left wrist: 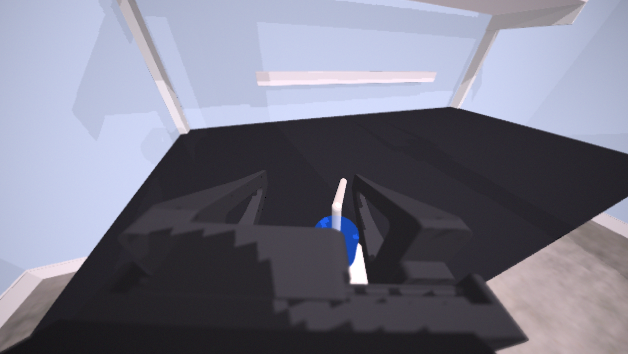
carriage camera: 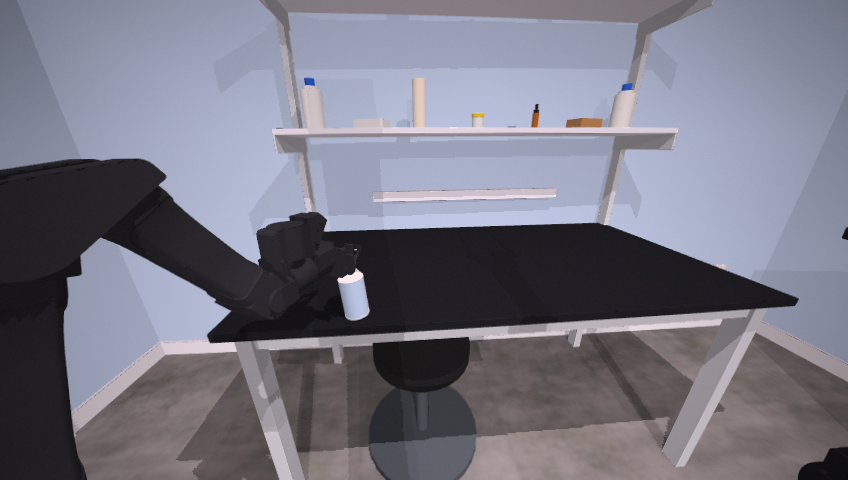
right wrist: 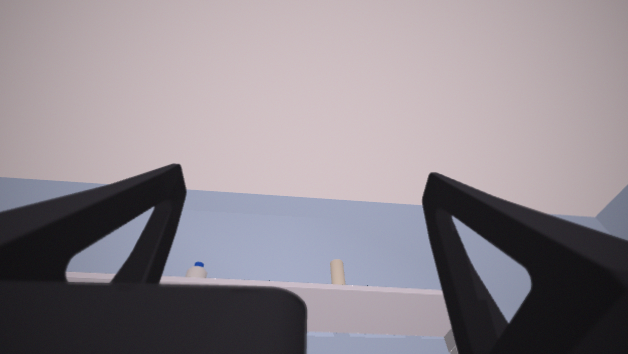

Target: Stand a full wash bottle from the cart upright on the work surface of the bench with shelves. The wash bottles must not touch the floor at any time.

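Places are measured from the left arm's base along level axes (x right, y back, z down), in centimetres.
Pixels of known places: left gripper, fingertip midpoint: (left wrist: 310, 178) (carriage camera: 347, 246); right gripper, fingertip midpoint: (right wrist: 305, 182).
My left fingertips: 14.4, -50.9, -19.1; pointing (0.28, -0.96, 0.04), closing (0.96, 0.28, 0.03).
Behind a point stands the place of what it marks, as x, y, z.
A wash bottle with a pale blue-white body (carriage camera: 354, 296) {16.9, -43.8, -9.3} stands about upright on the black work surface (carriage camera: 505, 267) {61.5, -71.6, -2.5} (left wrist: 400, 165) {46.5, -71.6, -2.5} of the bench, near its front left edge. Its blue cap (left wrist: 352, 240) {16.1, -45.9, -17.2} and bent white spout (left wrist: 337, 207) {15.0, -46.7, -20.0} show between the fingers in the left wrist view, nearer the right finger. My left gripper (carriage camera: 352, 261) {14.4, -50.9, -19.1} (left wrist: 310, 178) {14.4, -50.9, -19.1} is open around the bottle's top and does not grip it. My right gripper (right wrist: 305, 182) {65.5, -2.8, -43.7} is open and empty, raised and facing the upper wall and ceiling. The cart does not show.
A shelf (carriage camera: 476, 132) above the bench holds two blue-capped bottles (carriage camera: 313, 107) {-6.3, -97.5, -56.0} (carriage camera: 622, 108) {117.2, -109.0, -56.6}, a tall beige cylinder (carriage camera: 418, 102) (right wrist: 337, 272), a yellow-lidded jar (carriage camera: 477, 119) {55.5, -103.2, -52.0}, an orange bottle (carriage camera: 534, 117) {78.0, -102.7, -52.6} and boxes. A round stool (carriage camera: 421, 362) stands under the bench front.
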